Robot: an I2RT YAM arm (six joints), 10 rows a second.
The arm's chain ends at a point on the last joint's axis. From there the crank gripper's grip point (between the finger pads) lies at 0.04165 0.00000 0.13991 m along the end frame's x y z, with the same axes.
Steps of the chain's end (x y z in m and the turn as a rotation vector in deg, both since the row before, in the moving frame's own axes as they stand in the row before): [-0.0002 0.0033 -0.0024 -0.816 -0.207 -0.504]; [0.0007 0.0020 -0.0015 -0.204 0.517 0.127]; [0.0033 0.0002 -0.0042 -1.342 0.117 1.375]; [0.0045 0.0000 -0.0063 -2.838 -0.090 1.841]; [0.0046 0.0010 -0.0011 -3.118 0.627 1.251]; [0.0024 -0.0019 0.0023 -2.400 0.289 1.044]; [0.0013 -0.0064 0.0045 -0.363 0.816 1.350]
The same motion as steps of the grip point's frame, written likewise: [-0.0007 0.0049 -0.0023 -0.816 -0.207 -0.504]; [0.0020 0.0026 -0.0019 -0.204 0.517 0.127]; [0.0035 0.0045 -0.0043 -1.342 0.117 1.375]; [0.0041 0.0083 -0.0064 -2.838 -0.090 1.841]; [0.0060 0.0095 -0.0018 -3.118 0.627 1.251]; [0.0030 0.0047 0.0019 -2.400 0.289 1.044]; [0.0033 -0.0045 0.0039 -0.363 0.816 1.350]
